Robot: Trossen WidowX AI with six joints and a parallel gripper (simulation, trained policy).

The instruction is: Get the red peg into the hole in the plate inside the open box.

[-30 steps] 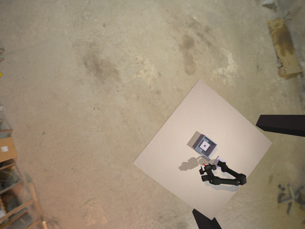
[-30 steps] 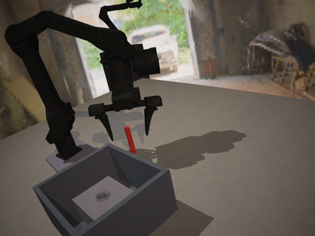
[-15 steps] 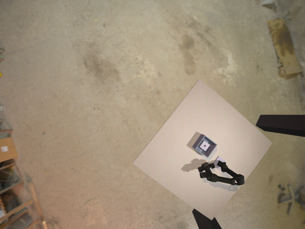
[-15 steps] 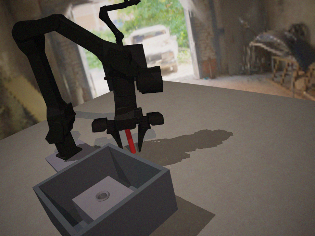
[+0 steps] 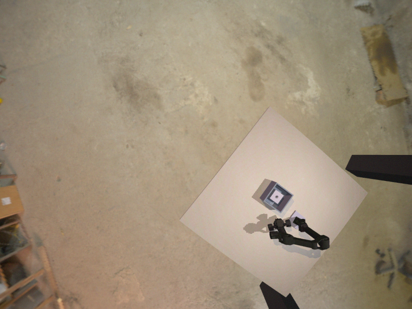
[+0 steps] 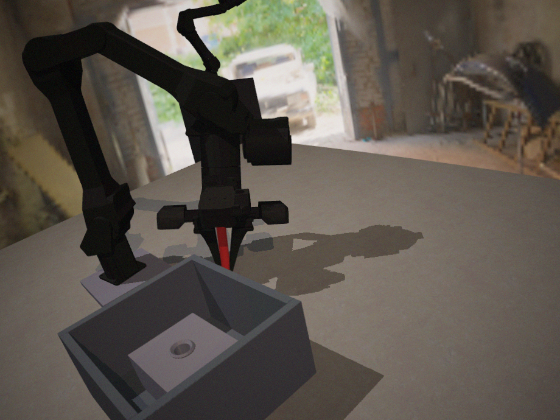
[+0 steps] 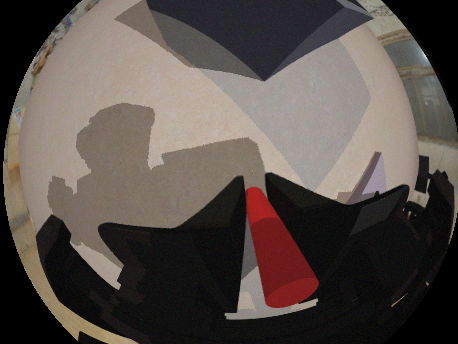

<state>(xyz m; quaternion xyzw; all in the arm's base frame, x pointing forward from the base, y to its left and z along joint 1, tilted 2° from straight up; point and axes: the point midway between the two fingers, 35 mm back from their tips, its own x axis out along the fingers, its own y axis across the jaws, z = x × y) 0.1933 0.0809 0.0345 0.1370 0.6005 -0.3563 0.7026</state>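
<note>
Now: the pale plate 17 cm to the right of my gripper tip, 12 cm ahead of it and 3 cm above it. Round my gripper tip: red peg: 3 cm above, 1 cm to the left, 1 cm behind; grey box: 17 cm to the right, 12 cm ahead, 1 cm above.
</note>
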